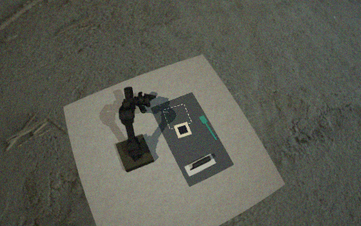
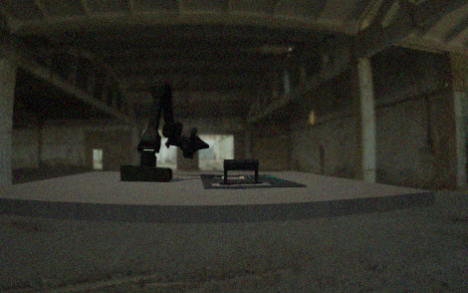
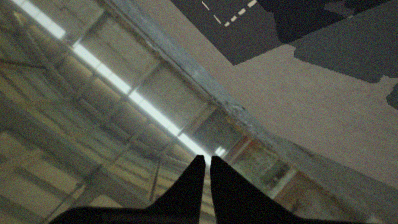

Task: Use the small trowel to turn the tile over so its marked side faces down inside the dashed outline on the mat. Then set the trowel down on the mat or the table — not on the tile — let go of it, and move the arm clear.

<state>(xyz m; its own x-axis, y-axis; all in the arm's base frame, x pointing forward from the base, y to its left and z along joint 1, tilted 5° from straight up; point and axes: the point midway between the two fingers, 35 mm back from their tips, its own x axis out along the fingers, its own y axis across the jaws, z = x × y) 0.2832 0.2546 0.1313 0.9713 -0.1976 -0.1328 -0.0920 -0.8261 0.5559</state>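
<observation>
Right now the small green trowel is 21 cm ahead of my gripper tip, 32 cm to the right of it and 14 cm below it. Also, from my gripper tip: tile 5 cm ahead, 26 cm to the right, 14 cm below; then dark grey mat 7 cm ahead, 32 cm to the right, 17 cm below.
</observation>
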